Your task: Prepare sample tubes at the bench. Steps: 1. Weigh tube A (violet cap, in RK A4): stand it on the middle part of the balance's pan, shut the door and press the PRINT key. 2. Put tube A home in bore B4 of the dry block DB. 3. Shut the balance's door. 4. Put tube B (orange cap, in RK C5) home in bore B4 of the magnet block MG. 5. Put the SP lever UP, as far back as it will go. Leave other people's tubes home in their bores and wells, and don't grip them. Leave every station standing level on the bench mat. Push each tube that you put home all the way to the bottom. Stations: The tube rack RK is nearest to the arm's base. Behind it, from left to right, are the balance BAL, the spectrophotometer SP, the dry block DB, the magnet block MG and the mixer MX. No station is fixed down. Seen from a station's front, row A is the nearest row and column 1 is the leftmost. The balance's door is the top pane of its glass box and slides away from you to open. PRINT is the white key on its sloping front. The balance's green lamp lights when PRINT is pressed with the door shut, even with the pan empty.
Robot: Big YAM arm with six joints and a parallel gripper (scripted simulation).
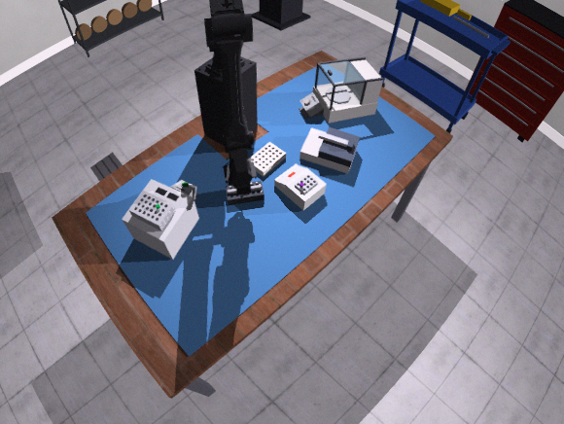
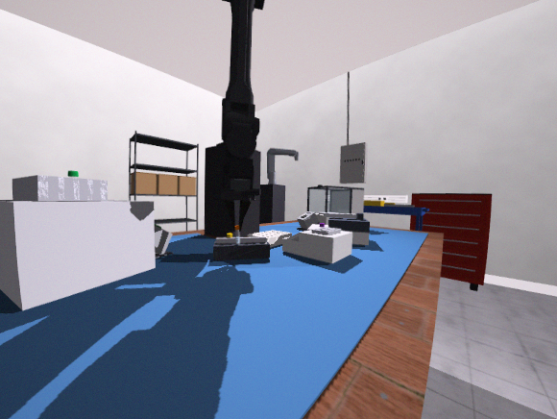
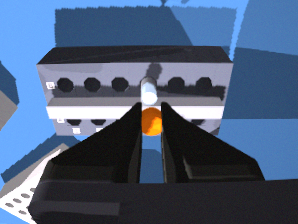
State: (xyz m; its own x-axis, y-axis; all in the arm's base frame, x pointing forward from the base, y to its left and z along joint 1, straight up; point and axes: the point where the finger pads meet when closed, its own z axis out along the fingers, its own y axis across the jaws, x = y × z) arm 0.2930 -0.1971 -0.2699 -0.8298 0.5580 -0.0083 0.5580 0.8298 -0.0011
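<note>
Right now the magnet block MG is 1 cm behind my hand, 2 cm to the left of it and 5 cm below it. From my hand the other things lie so: tube rack RK: 7 cm behind, 19 cm to the left, 6 cm below; then violet-capped tube: 14 cm ahead, 15 cm to the left, 1 cm below; then yellow-capped tube: 3 cm behind, 4 cm below.
</note>
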